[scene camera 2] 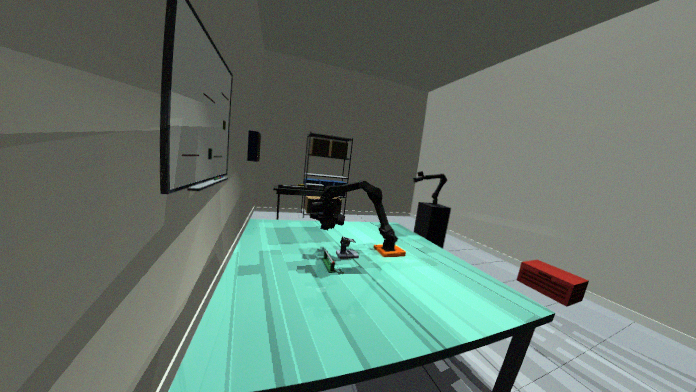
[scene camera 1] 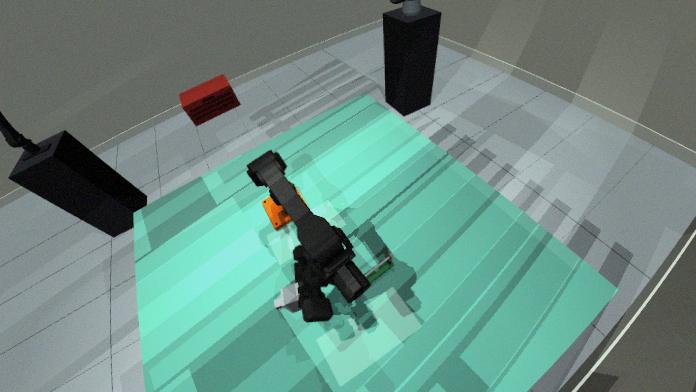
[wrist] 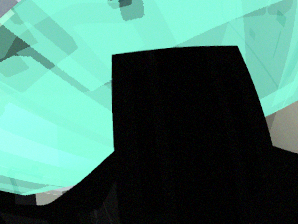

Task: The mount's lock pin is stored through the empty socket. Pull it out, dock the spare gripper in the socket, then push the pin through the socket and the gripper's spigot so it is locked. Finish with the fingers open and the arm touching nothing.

Labels:
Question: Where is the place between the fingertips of my gripper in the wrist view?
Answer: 175,143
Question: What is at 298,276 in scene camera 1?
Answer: My gripper.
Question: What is my gripper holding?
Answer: A spare gripper.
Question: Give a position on a spare gripper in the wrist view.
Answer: At 188,130

